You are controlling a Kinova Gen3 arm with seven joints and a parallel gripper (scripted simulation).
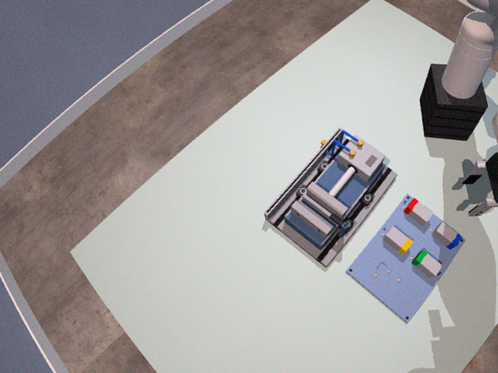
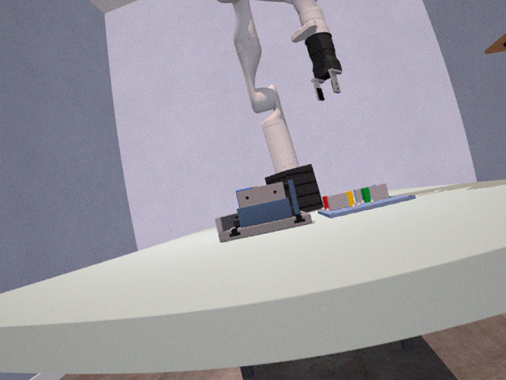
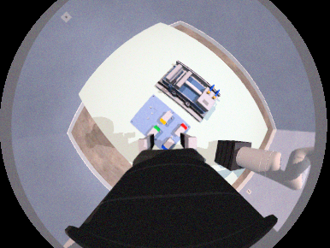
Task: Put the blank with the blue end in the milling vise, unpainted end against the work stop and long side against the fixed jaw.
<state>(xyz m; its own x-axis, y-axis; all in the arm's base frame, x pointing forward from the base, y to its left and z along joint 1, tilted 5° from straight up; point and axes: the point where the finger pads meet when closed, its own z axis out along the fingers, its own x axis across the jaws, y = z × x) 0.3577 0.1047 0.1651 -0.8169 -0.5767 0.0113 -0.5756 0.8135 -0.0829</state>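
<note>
My hand is 29 cm above the blank with blue end, 5 cm to the right of it and 4 cm past it. From my hand the other things lie so: green-ended blank 29 cm below, 4 cm to the left, 4 cm ahead; then blank with yellow end 29 cm below, 5 cm to the right, 3 cm ahead; then red-ended blank 29 cm below, 6 cm behind, 3 cm to the right.
</note>
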